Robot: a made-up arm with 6 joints.
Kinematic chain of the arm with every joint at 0, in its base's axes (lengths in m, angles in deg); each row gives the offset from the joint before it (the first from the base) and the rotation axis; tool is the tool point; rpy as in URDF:
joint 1: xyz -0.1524 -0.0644 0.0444 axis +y
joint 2: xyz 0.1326 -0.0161 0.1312 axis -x
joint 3: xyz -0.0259 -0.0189 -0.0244 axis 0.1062 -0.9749 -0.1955
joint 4: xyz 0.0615 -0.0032 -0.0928 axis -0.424 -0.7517 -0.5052
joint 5: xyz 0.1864 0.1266 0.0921 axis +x
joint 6: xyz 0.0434 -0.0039 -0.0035 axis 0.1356 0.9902 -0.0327
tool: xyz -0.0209 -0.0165 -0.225 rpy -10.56 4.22 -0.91
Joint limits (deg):
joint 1: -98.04..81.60
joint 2: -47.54..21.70
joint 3: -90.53..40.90
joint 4: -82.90..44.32
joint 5: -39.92..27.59
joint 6: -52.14..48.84
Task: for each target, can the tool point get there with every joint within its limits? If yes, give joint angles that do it. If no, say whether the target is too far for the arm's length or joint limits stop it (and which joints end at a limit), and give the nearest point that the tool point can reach.
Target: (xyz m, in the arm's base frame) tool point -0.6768 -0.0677 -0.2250
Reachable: no: joint limits stop it (at a limit: joint 1, joint 5, joint 6) | nearest point -0.5131 -0.0708 -0.1789 | short by 0.170 m
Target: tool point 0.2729 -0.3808 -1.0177
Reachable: no: too far | nearest point 0.1710 -0.1789 -0.4832 | short by 0.580 m
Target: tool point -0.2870 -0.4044 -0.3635
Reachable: no: joint limits stop it (at a limit: joint 2, joint 5) | nearest point -0.2710 -0.2737 -0.3149 | short by 0.140 m
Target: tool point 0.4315 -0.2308 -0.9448
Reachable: no: too far | nearest point 0.2175 -0.1363 -0.4805 | short by 0.520 m
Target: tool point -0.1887 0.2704 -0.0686
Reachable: yes | joints 55.46 -40.57 -50.37 -8.98 5.37 -9.17
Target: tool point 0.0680 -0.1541 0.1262
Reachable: yes | joints -57.08 11.80 -42.72 33.03 -16.04 21.50
